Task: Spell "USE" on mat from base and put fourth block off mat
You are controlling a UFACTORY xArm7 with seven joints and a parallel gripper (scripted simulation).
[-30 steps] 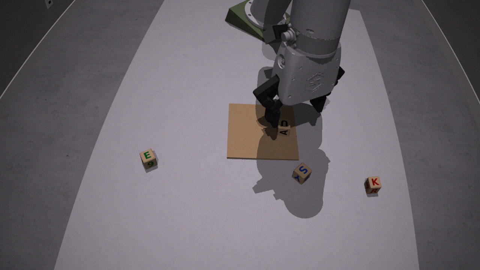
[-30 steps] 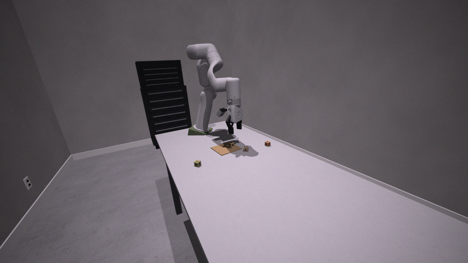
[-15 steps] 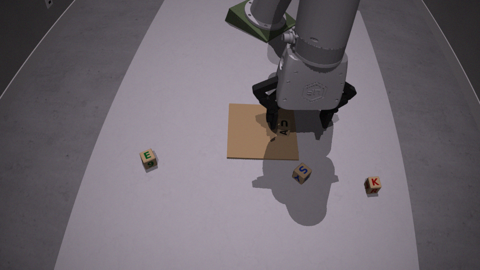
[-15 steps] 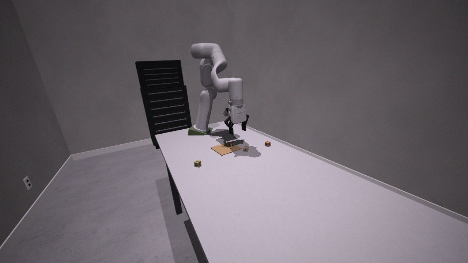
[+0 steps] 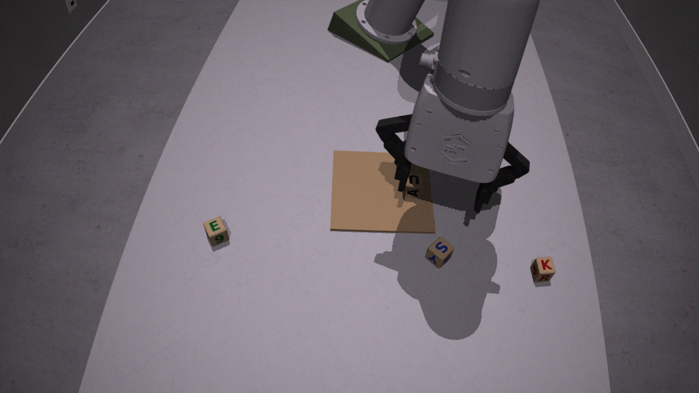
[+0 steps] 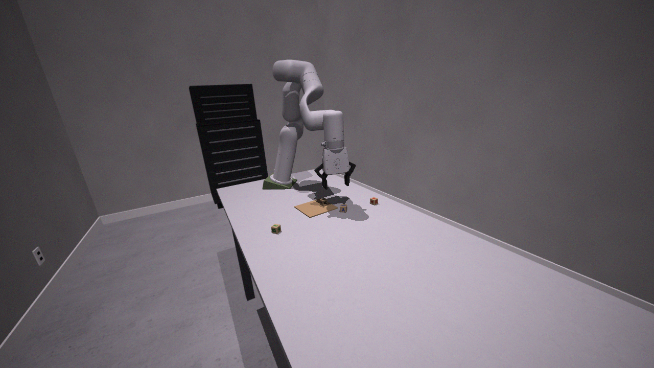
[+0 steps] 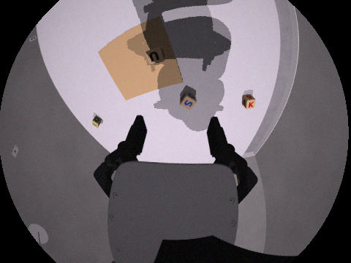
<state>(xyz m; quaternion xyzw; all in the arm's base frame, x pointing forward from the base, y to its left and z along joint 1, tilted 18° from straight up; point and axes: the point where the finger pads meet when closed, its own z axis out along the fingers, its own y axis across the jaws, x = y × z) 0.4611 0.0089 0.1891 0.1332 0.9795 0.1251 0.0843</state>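
My gripper is now 100 mm above the S block, 20 mm short of it and 10 mm to the right of it. Also, from my hand: U block (100 mm below, 80 mm behind, 20 mm to the right); then K block (160 mm to the left, 100 mm below, 50 mm ahead); then tan mat (110 mm below, 80 mm behind, 60 mm to the right).
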